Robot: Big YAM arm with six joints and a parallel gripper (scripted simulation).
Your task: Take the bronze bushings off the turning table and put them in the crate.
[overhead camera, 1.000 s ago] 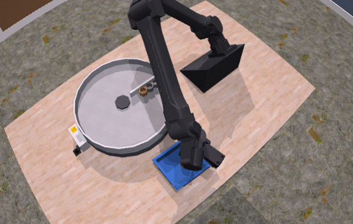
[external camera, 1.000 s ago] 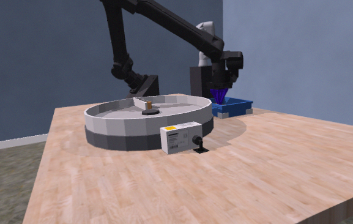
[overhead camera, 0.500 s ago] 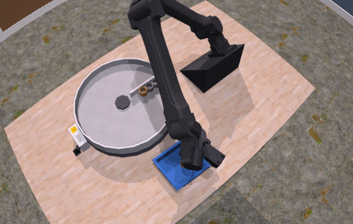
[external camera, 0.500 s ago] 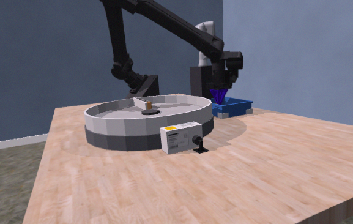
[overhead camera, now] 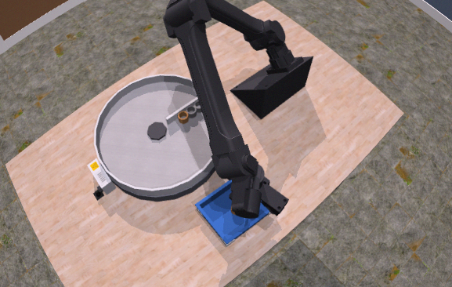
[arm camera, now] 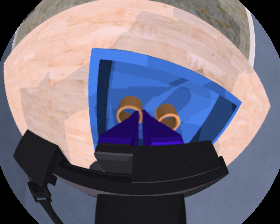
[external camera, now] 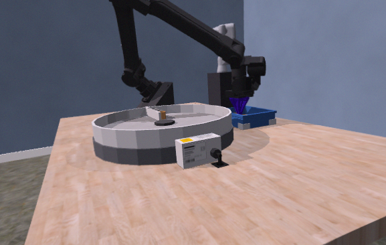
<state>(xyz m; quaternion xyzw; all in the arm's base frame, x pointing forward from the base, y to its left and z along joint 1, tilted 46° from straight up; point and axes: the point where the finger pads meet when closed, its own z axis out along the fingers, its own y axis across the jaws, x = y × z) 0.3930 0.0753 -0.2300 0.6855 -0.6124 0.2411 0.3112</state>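
Now: hand 4 cm short of the blue crate, 1 cm to the left of it and 1 cm above it. From my hand the other things lie so: grey turning table 35 cm to the right, 5 cm ahead, 2 cm above.
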